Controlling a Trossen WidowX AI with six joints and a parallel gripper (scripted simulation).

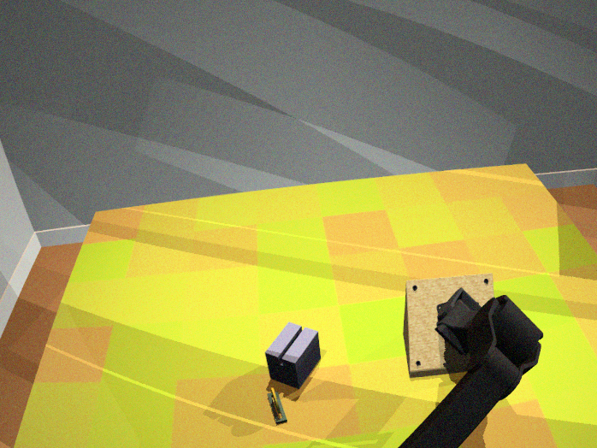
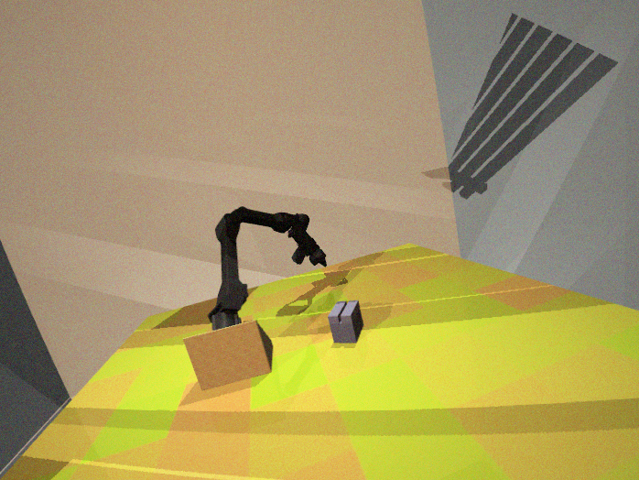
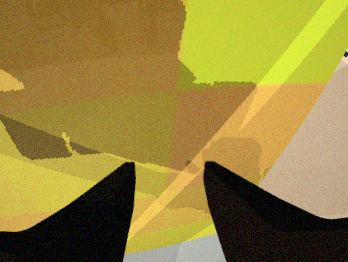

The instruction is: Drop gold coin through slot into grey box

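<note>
My gripper tip is now 380 mm to the left of the gold coin, 40 mm past it and 40 mm above it.
</note>
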